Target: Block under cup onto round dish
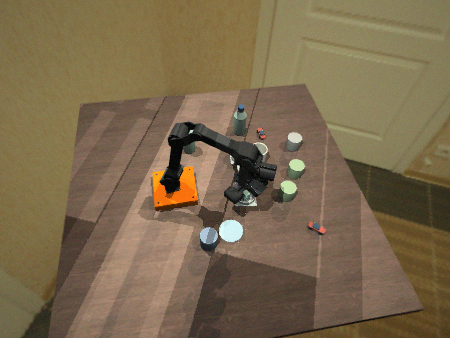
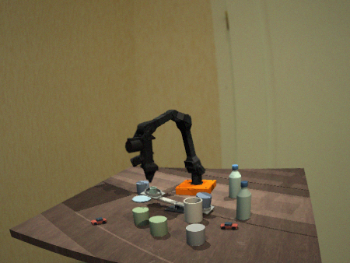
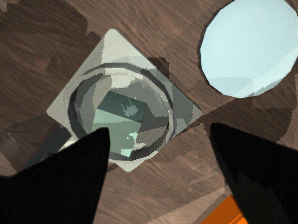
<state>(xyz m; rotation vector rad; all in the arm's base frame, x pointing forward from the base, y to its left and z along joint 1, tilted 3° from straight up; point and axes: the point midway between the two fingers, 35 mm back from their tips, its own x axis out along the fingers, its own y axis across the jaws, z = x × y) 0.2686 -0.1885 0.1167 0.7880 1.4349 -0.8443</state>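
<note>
The pale green block is 4 cm below my gripper tip, 2 cm to the left of it and 2 cm ahead of it. Also, from my gripper tip: blue-grey cup 18 cm behind, 12 cm to the right, 9 cm below; then pale blue round dish 13 cm below, 8 cm to the right, 7 cm behind; then balance beam 14 cm to the left, 9 cm below, 5 cm ahead.
</note>
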